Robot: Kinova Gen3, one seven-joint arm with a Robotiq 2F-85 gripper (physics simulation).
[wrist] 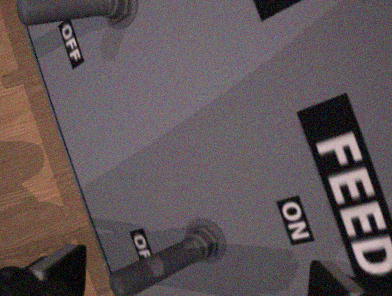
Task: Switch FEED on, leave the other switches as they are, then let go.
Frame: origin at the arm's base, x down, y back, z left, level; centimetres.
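Seen in the pictures: gripper, fingertip midpoint: (196,279).
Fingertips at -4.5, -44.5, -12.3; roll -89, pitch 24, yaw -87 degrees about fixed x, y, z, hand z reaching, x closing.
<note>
Offsets run from my fingertips to a thing's top centre, as dx, dy, dz. "*": to the spot under its first point. Level surfaces: height alone.
The FEED switch @[* +1.3, +1.1, +0.6] (167,263) is a grey lever at the bottom of the wrist view. It leans from its round base toward the left, over its OFF label @[* +5.5, +3.2, +1.1] (140,244), which it partly covers. Its ON label @[* +1.3, -4.4, +0.6] (295,220) lies on the other side of the base, beside the large black FEED label @[-0.5, -6.7, +0.6] (350,195). My gripper (196,279) is open, with one finger at the bottom left and the other at the bottom right. The lever lies between the two fingers in the picture, and neither finger is seen touching it.
A second lever @[* +1.2, +1.5, +12.1] (70,11) at the top left also leans left, next to its own OFF label @[* +5.5, +3.1, +12.4] (71,45). Part of another black label @[* +0.2, -6.3, +8.8] (272,6) shows at the top. The grey panel @[* +2.8, -1.7, +4.8] (200,145) ends at the left along a wooden surface @[dx +13.2] (35,175).
</note>
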